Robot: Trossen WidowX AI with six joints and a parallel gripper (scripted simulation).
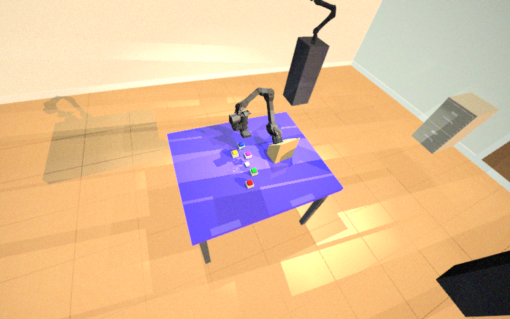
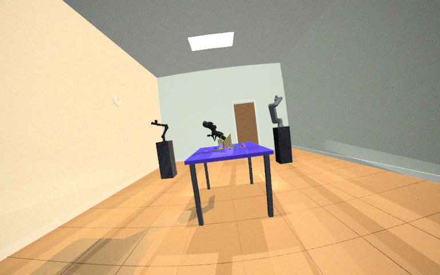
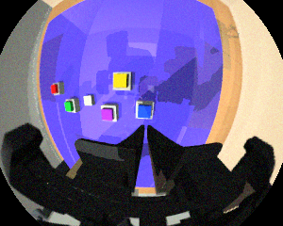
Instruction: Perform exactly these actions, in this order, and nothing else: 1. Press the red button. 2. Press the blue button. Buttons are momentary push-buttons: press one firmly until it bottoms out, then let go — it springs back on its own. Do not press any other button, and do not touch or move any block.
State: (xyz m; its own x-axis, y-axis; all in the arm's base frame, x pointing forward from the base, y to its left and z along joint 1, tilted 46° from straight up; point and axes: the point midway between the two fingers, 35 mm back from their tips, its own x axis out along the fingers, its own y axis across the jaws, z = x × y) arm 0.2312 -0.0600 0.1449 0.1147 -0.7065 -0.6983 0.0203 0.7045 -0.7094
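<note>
My gripper tip is now 10 cm above the blue button. Also, from my gripper tip: yellow button 7 cm ahead, 6 cm to the left, 10 cm below; small white block 2 cm ahead, 18 cm to the left, 12 cm below; purple button 2 cm behind, 10 cm to the left, 10 cm below.
</note>
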